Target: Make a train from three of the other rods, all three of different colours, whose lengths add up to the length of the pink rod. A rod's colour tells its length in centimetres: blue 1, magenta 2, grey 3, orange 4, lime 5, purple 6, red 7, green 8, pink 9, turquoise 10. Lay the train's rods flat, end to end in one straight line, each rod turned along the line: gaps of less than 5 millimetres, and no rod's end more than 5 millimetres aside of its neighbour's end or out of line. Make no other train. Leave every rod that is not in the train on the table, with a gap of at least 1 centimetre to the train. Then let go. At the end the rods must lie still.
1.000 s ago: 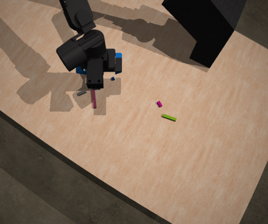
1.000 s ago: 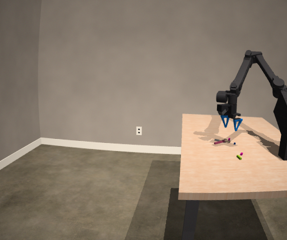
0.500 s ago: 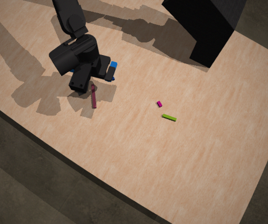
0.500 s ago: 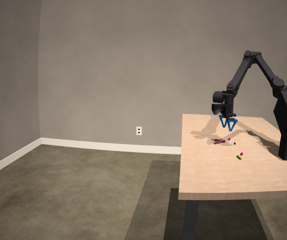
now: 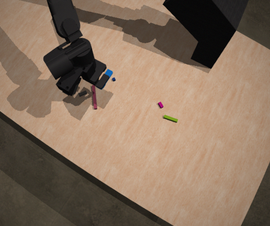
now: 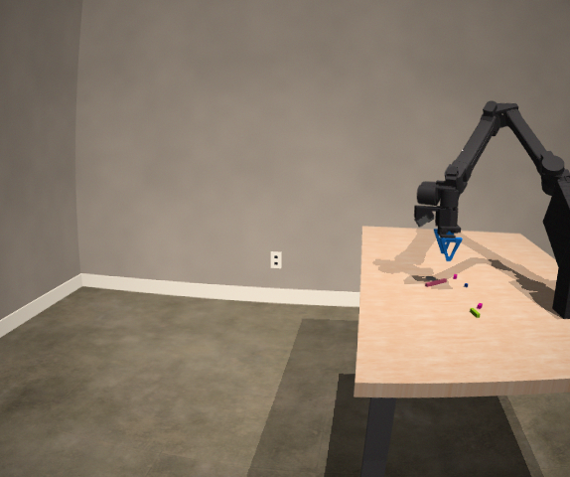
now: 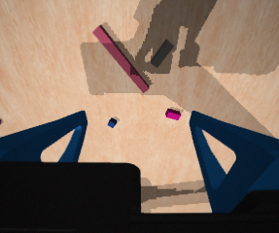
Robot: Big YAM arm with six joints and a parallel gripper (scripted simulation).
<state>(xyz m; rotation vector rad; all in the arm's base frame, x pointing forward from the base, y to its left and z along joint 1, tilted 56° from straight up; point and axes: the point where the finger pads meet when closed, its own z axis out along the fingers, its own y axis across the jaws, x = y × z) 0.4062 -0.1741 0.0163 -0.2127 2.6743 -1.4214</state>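
Now: hand 40 mm short of the grey rod, 20 mm to the left of it and 80 mm above it. Round my hand: pink rod: 30 mm ahead, 20 mm to the left, 80 mm below; then blue rod: 70 mm behind, 40 mm to the left, 80 mm below; then lime rod: 60 mm behind, 290 mm to the left, 80 mm below.
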